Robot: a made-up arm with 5 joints.
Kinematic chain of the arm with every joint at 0, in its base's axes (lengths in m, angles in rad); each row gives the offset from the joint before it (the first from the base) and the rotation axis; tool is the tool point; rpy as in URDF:
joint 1: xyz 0 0 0.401 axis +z
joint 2: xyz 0 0 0 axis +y
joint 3: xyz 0.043 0 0.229 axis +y
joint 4: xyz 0.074 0 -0.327 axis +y
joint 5: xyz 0.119 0 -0.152 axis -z
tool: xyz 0 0 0 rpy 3.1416 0 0
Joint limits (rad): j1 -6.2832..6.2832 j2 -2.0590..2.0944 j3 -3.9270..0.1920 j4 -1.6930..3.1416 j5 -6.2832..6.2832
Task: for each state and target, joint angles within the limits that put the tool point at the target. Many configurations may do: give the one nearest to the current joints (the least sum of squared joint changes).
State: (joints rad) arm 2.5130 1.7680 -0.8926 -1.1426 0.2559
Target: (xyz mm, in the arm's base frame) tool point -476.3 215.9 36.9
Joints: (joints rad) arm 2.7160 1.5076 -1.5856 -0.7486 0.2559
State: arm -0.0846 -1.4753 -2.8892 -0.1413 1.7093
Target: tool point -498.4 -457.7 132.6
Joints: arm 0.7429 -1.8155 -3.0067 -0.0776 1.7093
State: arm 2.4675 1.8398 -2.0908 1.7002 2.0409
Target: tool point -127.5 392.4 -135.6
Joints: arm 1.8850 1.8353 -2.3681 1.3375 2.0409
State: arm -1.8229 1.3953 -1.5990 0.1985 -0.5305
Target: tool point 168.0 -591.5 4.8
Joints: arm -1.2941 1.5560 -2.0724 0.2083 -0.5305
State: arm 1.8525 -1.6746 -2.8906 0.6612 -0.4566
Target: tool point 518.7 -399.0 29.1
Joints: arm 2.4859 -2.0590 -3.0873 0.5666 -0.4566
